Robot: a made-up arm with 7 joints.
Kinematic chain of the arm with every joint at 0, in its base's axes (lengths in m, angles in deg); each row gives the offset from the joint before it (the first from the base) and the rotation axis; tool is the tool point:
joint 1: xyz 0 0 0.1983 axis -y
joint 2: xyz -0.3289 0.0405 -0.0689 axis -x
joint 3: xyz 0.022 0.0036 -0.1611 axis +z
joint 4: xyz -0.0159 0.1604 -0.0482 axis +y
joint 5: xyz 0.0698 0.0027 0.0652 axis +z
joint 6: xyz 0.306 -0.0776 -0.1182 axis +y
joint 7: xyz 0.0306 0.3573 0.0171 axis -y
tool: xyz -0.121 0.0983 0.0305
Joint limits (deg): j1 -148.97..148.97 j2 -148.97..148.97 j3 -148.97..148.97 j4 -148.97..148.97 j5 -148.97..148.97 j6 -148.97..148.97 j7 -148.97..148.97
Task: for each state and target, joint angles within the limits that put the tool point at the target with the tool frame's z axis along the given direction. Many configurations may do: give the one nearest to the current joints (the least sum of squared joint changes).
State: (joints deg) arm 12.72 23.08 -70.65 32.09 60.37 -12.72 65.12
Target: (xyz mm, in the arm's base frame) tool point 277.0 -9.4 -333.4 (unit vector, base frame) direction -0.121 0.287 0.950
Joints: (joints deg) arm 3.48 28.65 -67.88 52.40 11.46 5.98 49.23
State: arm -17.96 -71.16 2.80 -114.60 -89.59 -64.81 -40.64
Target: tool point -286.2 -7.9 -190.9 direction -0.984 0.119 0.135
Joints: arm 17.84 -89.66 3.31 -121.96 -126.87 -68.95 -31.95
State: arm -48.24 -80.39 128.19 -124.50 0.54 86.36 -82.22
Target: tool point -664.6 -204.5 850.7 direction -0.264 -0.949 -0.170
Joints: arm -79.87 -60.67 102.02 -148.97 1.83 47.84 -54.44
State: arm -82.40 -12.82 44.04 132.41 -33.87 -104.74 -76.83
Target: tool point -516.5 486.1 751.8 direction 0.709 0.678 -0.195
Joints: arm -96.23 -45.74 51.96 98.96 -73.51 -106.14 -73.31
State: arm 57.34 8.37 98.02 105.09 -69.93 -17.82 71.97
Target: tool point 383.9 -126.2 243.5 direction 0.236 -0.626 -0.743
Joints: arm 85.08 -8.89 116.21 143.46 -109.99 -13.87 76.49
